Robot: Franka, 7 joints.
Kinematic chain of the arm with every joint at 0, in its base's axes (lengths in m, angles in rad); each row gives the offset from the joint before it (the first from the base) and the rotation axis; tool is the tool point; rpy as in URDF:
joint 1: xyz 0 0 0.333 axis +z
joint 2: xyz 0 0 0 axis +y
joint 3: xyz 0 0 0.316 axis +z
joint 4: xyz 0.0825 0 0 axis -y
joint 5: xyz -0.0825 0 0.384 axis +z
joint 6: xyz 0 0 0 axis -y
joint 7: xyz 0.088 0 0 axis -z
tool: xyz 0 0 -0.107 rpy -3.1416 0 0
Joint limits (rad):
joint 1: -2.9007..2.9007
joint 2: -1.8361..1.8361
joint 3: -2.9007..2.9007
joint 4: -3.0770..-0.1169
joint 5: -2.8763..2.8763
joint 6: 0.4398..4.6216
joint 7: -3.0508..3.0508
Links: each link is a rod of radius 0.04 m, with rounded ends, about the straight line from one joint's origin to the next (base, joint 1, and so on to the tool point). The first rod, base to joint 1, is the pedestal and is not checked.
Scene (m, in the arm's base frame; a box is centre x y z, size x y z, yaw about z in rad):
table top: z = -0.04
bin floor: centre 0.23 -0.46 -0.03 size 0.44 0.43 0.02 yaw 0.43
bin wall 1: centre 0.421 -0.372 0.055 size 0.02 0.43 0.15 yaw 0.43
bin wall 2: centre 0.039 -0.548 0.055 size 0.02 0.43 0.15 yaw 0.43
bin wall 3: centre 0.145 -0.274 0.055 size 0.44 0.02 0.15 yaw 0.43
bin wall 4: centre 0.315 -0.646 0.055 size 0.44 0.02 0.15 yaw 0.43
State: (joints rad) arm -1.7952 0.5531 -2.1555 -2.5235 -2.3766 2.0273 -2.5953
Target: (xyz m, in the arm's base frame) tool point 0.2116 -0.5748 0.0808
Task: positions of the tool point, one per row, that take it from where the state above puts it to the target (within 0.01 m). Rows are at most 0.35 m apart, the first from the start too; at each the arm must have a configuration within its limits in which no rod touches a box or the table.
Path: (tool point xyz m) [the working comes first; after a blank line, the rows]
Joints at the target: -0.5470 0.9865 -0.6325 -1.9008 -2.5064 2.1264 -2.5953
Straight joint move there: touches bin wall 2.

1: -0.4805 0.1340 0.4397
2: -0.5125 -0.1499 0.3987
3: -0.3804 -0.4179 0.3491
4: -0.1136 -0.5797 0.2989
5: 0.2116 -0.5748 0.2568
6: 0.2185 -0.5807 0.1748
7: 0.2116 -0.5748 0.0808

